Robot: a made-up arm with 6 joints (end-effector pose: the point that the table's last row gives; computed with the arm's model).
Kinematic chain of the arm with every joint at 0, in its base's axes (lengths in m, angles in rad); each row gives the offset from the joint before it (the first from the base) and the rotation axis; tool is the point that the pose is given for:
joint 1: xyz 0 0 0.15 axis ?
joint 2: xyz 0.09 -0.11 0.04 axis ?
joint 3: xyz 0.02 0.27 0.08 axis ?
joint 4: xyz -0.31 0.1 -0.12 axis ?
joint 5: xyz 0 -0.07 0.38 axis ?
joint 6: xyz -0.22 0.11 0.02 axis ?
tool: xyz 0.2 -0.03 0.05
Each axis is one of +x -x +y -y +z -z.
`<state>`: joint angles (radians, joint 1 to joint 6).
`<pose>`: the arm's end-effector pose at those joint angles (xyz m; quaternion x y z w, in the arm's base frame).
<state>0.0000 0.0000 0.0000 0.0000 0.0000 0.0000</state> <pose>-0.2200 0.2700 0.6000 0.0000 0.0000 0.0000 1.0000</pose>
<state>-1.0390 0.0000 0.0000 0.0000 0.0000 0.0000</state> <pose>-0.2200 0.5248 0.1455 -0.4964 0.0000 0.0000 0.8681</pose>
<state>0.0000 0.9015 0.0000 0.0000 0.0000 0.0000</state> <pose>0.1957 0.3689 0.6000 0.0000 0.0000 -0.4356 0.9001</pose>
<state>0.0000 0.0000 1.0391 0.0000 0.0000 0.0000</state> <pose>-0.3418 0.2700 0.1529 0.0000 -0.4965 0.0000 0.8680</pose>
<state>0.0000 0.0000 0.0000 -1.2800 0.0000 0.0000</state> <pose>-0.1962 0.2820 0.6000 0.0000 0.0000 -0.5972 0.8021</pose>
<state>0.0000 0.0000 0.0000 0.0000 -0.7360 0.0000</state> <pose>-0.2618 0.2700 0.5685 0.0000 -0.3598 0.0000 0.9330</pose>
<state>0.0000 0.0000 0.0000 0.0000 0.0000 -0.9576</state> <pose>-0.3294 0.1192 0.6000 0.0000 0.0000 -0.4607 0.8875</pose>
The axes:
joint 1: +x
joint 2: -z
joint 3: -y
joint 4: +z
joint 5: +y
joint 6: +z

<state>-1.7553 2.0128 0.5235 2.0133 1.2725 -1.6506</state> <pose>0.6423 0.4821 0.0003 0.6855 0.2753 0.6336 0.2299</pose>
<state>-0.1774 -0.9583 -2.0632 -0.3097 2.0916 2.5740</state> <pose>0.0095 0.5448 -0.0685 0.6019 0.5541 -0.4914 0.2988</pose>
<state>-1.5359 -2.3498 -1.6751 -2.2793 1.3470 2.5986</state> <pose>-0.5784 0.2302 -0.0226 -0.4404 0.8108 0.2172 0.3186</pose>
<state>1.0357 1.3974 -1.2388 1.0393 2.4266 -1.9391</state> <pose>0.6996 -0.4666 -0.0478 -0.2140 0.5464 0.5226 0.6185</pose>
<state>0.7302 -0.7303 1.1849 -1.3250 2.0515 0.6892</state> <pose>-0.3389 -0.0990 0.1718 0.7544 0.1466 0.5789 0.2724</pose>
